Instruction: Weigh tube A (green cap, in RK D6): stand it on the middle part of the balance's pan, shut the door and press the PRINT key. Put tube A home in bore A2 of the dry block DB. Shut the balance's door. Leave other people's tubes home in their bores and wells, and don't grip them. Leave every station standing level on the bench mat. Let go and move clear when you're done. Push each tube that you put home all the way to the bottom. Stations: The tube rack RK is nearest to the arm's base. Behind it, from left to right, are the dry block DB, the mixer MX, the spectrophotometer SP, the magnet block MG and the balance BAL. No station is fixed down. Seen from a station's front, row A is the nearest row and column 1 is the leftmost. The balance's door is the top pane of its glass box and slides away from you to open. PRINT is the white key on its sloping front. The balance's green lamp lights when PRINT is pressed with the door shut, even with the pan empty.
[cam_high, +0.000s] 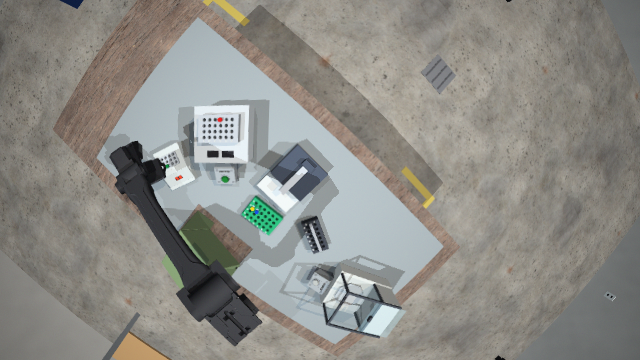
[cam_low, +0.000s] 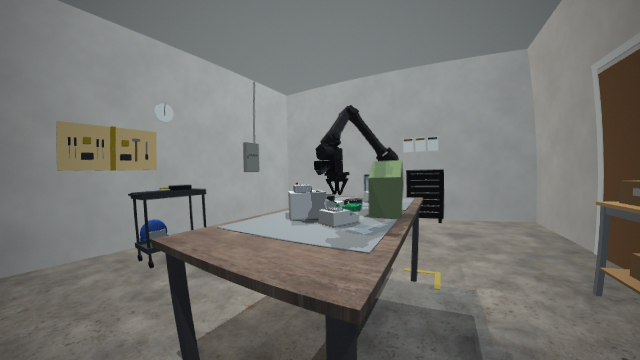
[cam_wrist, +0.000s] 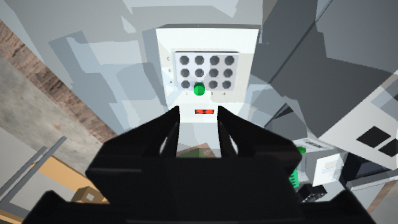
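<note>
The sliding door lies 930 mm to the right of my hand, 130 mm ahead of it and 70 mm above it. From my hand the other things lie so: red-capped tube (270 mm ahead, 60 mm to the right, 20 mm above); green-capped tube (80 mm below); dry block DB (110 mm below, 20 mm to the right).
</note>
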